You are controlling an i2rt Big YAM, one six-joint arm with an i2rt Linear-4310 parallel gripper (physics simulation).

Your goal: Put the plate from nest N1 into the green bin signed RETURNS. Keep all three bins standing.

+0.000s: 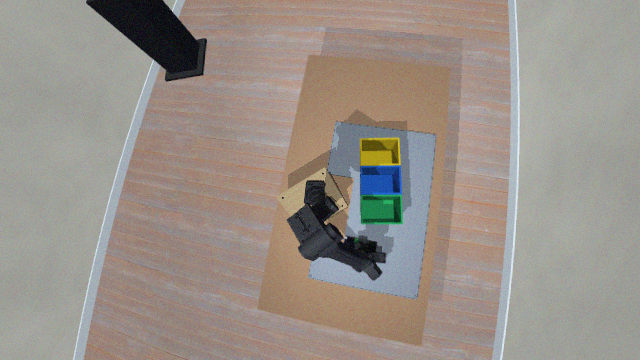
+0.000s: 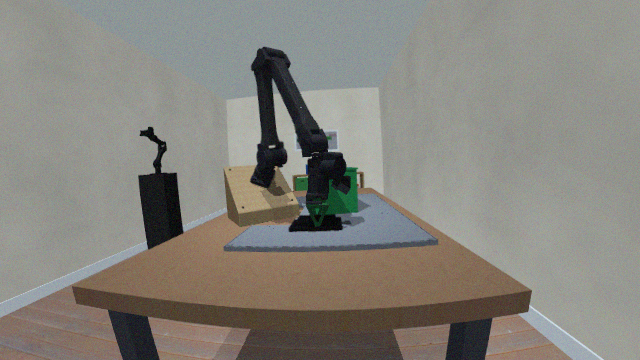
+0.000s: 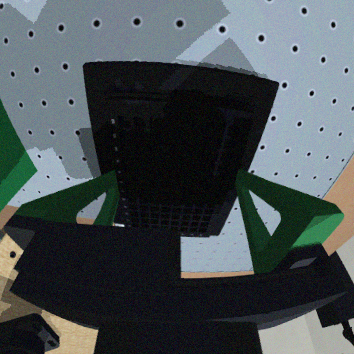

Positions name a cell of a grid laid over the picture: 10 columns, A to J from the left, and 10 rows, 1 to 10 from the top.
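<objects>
The blue bin (image 1: F6) is 1.29 m from the lens, as I see it, and the green bin (image 1: F6) is 1.27 m from the lens.
</objects>
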